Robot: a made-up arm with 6 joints.
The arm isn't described. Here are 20 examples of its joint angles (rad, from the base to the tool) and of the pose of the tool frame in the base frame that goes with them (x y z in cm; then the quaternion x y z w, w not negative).
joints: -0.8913 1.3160 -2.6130 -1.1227 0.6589 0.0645
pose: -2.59 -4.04 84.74 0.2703 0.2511 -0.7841 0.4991
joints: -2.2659 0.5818 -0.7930 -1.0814 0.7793 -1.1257
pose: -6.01 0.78 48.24 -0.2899 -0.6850 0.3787 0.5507
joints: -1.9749 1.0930 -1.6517 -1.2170 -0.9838 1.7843
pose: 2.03 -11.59 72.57 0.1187 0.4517 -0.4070 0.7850
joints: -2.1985 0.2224 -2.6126 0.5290 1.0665 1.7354
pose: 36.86 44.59 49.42 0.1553 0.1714 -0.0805 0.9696
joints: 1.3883 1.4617 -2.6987 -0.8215 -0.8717 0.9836
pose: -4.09 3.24 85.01 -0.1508 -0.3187 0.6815 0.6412
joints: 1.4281 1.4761 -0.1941 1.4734 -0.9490 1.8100
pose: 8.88 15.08 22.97 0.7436 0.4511 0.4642 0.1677
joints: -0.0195 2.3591 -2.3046 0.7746 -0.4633 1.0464
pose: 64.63 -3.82 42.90 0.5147 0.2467 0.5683 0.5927
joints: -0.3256 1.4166 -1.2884 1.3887 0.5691 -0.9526
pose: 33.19 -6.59 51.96 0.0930 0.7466 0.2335 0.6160
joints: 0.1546 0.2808 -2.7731 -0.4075 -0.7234 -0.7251
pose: -66.45 -8.18 40.77 0.3437 -0.6628 -0.3707 0.5524
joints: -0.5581 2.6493 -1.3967 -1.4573 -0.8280 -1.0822
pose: 46.69 -22.06 -1.87 -0.7865 0.4192 -0.2203 0.3964
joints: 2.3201 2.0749 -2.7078 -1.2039 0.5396 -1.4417
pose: -29.67 37.71 67.62 -0.4760 -0.2446 -0.2372 0.8108
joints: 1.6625 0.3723 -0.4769 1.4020 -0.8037 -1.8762
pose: 5.92 -0.76 41.95 -0.3254 0.5183 0.2177 0.7604
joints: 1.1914 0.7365 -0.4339 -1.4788 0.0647 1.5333
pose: 4.53 9.88 37.60 -0.4031 0.6686 0.3439 0.5217
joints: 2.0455 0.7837 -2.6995 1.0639 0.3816 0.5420
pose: 15.18 -35.43 75.33 0.1317 0.1530 -0.9561 0.2124
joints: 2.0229 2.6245 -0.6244 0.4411 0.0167 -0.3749
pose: -11.13 22.78 -6.25 0.8160 -0.5500 0.1519 0.0923
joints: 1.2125 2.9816 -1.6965 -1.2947 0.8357 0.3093
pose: 23.22 45.23 -15.45 -0.7854 0.4820 -0.3743 0.1038
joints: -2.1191 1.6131 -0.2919 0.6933 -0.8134 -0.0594
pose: -15.87 -18.67 22.34 0.8465 0.1234 -0.4905 0.1658
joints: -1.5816 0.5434 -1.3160 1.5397 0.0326 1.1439
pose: 0.37 8.10 66.16 0.3031 -0.1727 0.4955 0.7955
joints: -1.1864 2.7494 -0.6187 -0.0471 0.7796 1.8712
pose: 6.69 -17.27 -4.47 -0.8084 -0.0573 0.2001 0.5506
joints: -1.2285 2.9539 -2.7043 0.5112 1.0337 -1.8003
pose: 26.18 -63.16 7.10 -0.1850 0.9364 -0.1665 0.2473
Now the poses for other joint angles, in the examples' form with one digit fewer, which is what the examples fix.
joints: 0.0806 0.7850 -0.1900 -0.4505 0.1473 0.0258
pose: 8.7 0.2 27.9 -0.208 0.869 -0.104 0.437
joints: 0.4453 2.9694 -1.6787 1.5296 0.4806 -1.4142
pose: 45.6 26.0 -16.2 -0.200 0.937 0.271 0.096
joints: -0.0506 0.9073 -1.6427 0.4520 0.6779 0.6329
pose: 5.6 2.0 69.8 0.221 0.598 0.426 0.642
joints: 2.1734 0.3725 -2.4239 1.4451 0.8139 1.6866
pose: 24.7 -46.4 59.2 0.431 0.012 -0.518 0.739
